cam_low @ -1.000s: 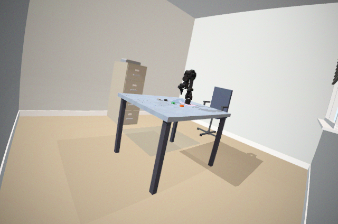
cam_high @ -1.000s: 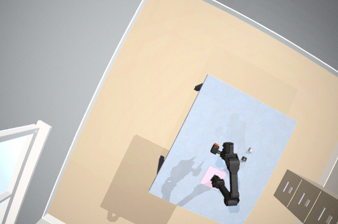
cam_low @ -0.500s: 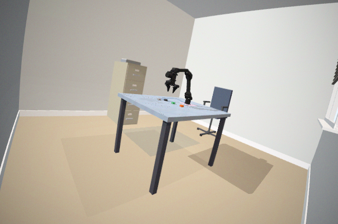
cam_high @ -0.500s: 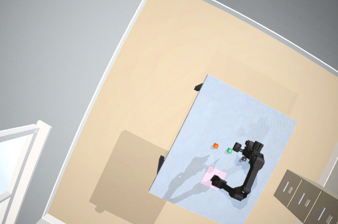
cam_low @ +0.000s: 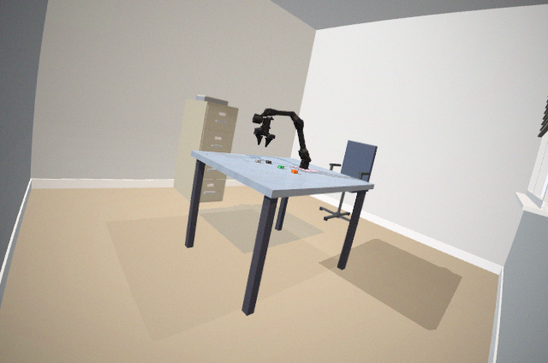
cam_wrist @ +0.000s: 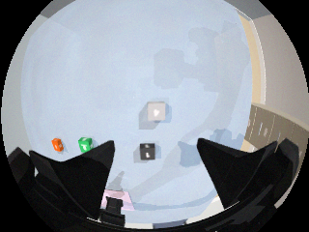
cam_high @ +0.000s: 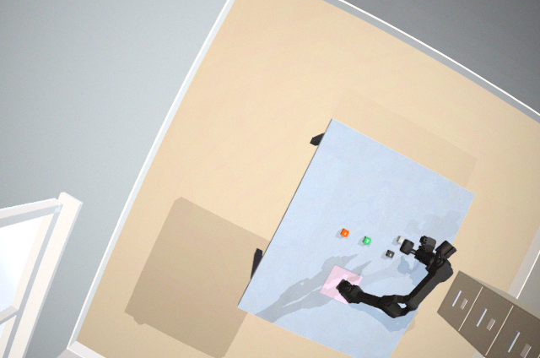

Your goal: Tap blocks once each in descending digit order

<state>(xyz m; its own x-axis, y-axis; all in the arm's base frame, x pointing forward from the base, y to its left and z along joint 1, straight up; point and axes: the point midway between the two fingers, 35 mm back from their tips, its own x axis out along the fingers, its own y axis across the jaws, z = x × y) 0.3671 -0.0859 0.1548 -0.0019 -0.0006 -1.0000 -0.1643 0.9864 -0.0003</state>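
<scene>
My gripper tip is now 10 cm past the green block, 14 cm to the right of it and 11 cm above it. Also, from my gripper tip: grey block: 1 cm ahead, 1 cm to the right, 11 cm below; orange block: 14 cm behind, 26 cm to the left, 11 cm below; dark block: 9 cm behind, 1 cm to the right, 11 cm below.
</scene>
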